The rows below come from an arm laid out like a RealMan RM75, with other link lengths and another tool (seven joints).
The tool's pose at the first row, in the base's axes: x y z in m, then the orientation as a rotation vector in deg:
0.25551, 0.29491, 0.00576, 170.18, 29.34, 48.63
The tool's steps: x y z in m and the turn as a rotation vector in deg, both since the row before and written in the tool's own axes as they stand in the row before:
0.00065, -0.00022, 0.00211, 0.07, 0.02, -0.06
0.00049, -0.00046, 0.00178, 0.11, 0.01, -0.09
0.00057, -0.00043, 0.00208, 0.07, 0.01, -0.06
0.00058, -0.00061, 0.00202, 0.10, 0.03, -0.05
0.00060, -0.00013, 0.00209, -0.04, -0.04, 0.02
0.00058, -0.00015, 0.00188, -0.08, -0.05, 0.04
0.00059, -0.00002, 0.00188, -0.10, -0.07, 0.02
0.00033, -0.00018, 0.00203, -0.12, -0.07, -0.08
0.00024, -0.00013, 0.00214, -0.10, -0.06, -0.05
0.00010, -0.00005, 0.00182, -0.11, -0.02, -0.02
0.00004, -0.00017, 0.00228, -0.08, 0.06, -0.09
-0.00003, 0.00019, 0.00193, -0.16, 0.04, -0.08
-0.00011, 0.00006, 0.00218, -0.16, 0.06, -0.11
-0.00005, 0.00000, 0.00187, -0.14, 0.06, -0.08
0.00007, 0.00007, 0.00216, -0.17, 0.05, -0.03
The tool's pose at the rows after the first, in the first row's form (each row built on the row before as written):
0.25705, 0.29549, 0.00427, 170.21, 29.47, 48.66
0.25822, 0.29622, 0.00296, 170.26, 29.66, 48.67
0.25961, 0.29698, 0.00144, 170.29, 29.79, 48.68
0.26092, 0.29791, -0.00004, 170.35, 29.92, 48.72
0.26243, 0.29840, -0.00153, 170.34, 29.87, 48.66
0.26381, 0.29888, -0.00285, 170.30, 29.76, 48.59
0.26524, 0.29924, -0.00415, 170.24, 29.67, 48.48
0.26649, 0.29968, -0.00573, 170.11, 29.71, 48.37
0.26774, 0.30005, -0.00745, 170.01, 29.72, 48.27
0.26874, 0.30027, -0.00896, 169.91, 29.68, 48.24
0.26989, 0.30061, -0.01091, 169.78, 29.77, 48.32
0.27092, 0.30056, -0.01255, 169.58, 29.79, 48.38
0.27198, 0.30062, -0.01446, 169.36, 29.86, 48.46
0.27291, 0.30073, -0.01608, 169.18, 29.90, 48.55
0.27411, 0.30083, -0.01788, 169.00, 29.85, 48.62

